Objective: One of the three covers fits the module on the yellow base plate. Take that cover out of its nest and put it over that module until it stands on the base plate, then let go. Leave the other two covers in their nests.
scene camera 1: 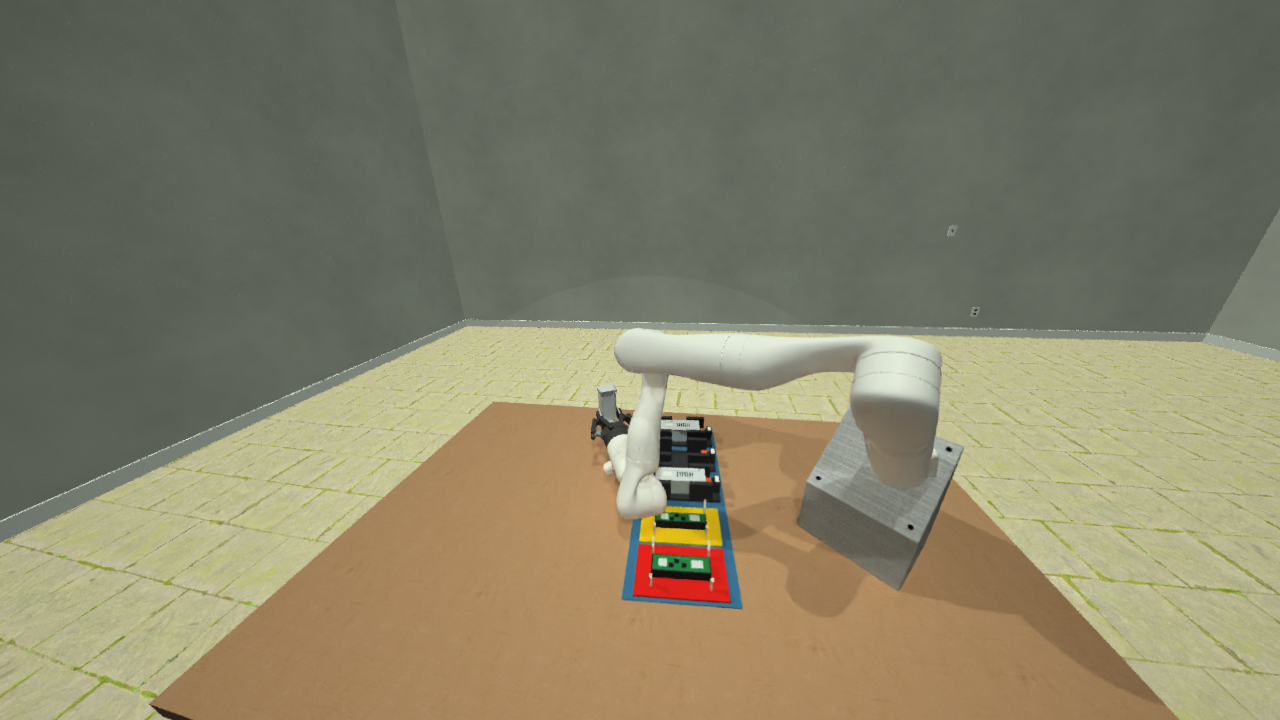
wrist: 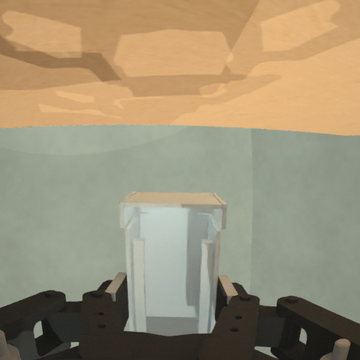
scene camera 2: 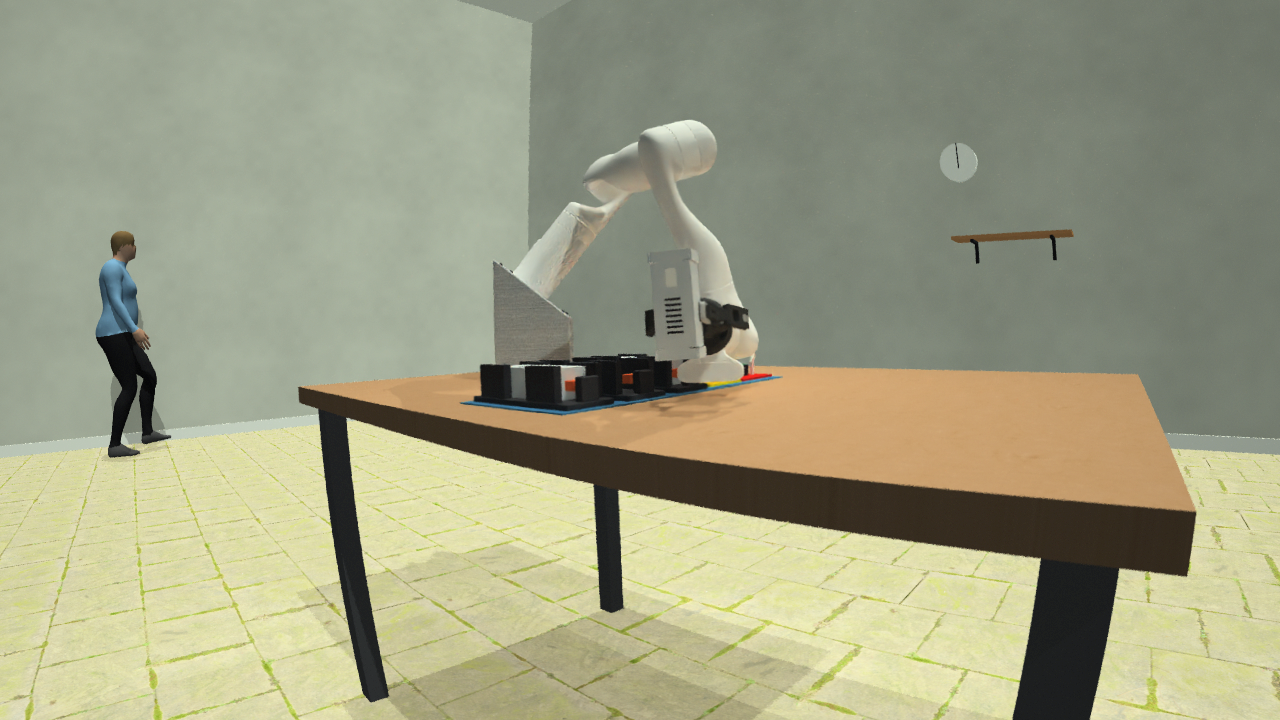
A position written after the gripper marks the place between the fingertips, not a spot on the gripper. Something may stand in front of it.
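The gripper (scene camera 2: 679,312) is in view, visible also at (scene camera 1: 607,409) and (wrist: 172,290). A yellow base plate (scene camera 1: 663,535) is in the scene with it, and so is a red base plate (scene camera 1: 667,588).
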